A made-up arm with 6 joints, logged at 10 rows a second.
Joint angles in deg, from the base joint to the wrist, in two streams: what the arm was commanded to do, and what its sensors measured. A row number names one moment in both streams.
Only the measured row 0 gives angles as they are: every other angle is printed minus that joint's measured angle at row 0.
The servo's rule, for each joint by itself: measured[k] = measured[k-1] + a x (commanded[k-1-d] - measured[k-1]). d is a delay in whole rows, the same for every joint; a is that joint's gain. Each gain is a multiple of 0.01, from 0.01 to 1. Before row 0 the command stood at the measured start. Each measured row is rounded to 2 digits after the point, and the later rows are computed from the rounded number. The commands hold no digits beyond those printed.
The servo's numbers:
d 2
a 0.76 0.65 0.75 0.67 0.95 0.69
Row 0, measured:
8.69 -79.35 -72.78 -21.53 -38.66 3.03
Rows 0 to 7, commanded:
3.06 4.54 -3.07 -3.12 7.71 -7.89
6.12 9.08 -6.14 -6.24 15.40 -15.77
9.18 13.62 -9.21 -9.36 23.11 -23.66
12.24 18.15 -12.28 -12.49 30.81 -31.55
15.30 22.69 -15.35 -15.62 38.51 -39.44
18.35 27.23 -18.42 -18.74 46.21 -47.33
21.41 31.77 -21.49 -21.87 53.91 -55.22
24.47 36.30 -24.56 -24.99 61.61 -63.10
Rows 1 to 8, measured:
0.00 0.00 0.00 0.00 0.00 0.00
0.00 0.00 0.00 0.00 0.00 0.00
2.33 2.95 -2.30 -2.09 7.32 -5.44
5.21 6.93 -5.18 -4.87 15.00 -12.57
8.23 11.28 -8.20 -7.88 22.70 -20.22
11.28 15.75 -11.26 -10.97 30.40 -28.04
14.34 20.26 -14.33 -14.09 38.10 -35.91
17.39 24.79 -17.40 -17.21 45.80 -43.79

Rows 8 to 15, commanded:
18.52 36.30 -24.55 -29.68 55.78 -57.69
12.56 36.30 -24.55 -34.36 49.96 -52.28
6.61 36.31 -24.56 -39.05 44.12 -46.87
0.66 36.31 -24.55 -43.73 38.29 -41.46
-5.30 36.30 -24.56 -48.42 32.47 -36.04
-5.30 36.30 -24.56 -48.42 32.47 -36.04
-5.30 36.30 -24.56 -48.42 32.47 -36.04
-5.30 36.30 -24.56 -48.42 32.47 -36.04
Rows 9 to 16, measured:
20.45 29.33 -20.47 -20.33 53.50 -51.68
23.51 33.86 -23.54 -23.45 61.20 -59.56
19.72 35.45 -24.30 -27.62 56.05 -58.27
14.28 36.00 -24.49 -32.14 50.26 -54.14
8.45 36.20 -24.54 -36.77 44.43 -49.12
2.53 36.27 -24.55 -41.43 38.60 -43.83
-3.42 36.29 -24.56 -46.11 32.78 -38.45
-4.85 36.30 -24.56 -47.66 32.49 -36.79

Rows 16 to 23, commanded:
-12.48 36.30 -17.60 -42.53 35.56 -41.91
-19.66 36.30 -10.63 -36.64 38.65 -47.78
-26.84 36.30 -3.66 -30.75 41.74 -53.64
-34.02 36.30 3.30 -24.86 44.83 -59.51
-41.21 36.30 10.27 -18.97 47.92 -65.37
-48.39 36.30 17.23 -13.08 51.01 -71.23
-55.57 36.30 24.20 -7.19 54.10 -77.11
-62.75 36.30 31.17 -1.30 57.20 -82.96
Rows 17 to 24, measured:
-5.19 36.30 -24.56 -48.17 32.47 -36.27
-5.27 36.30 -24.56 -48.34 32.47 -36.11
-10.75 36.30 -19.34 -44.45 35.41 -40.11
-17.52 36.30 -12.81 -39.22 38.49 -45.40
-24.60 36.30 -5.95 -33.55 41.58 -51.09
-31.76 36.30 0.99 -27.73 44.67 -56.90
-38.94 36.30 7.95 -21.86 47.76 -62.74
-46.12 36.30 14.91 -15.98 50.85 -68.60

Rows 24 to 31, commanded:
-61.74 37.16 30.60 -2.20 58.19 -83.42
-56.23 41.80 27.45 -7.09 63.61 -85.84
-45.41 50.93 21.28 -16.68 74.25 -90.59
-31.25 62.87 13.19 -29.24 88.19 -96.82
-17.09 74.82 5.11 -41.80 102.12 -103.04
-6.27 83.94 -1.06 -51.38 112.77 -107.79
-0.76 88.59 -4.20 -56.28 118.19 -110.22
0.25 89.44 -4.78 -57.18 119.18 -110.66
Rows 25 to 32, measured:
-53.30 36.30 21.88 -10.09 53.94 -74.47
-60.48 36.30 28.85 -4.20 57.04 -80.33
-61.44 36.86 30.16 -2.86 58.13 -82.46
-57.48 40.07 28.13 -5.69 63.34 -84.79
-48.31 47.13 22.99 -13.05 73.70 -88.79
-35.34 57.36 15.64 -23.90 87.47 -94.33
-21.47 68.71 7.74 -35.89 101.39 -100.34
-9.92 78.61 1.14 -46.27 112.20 -105.48

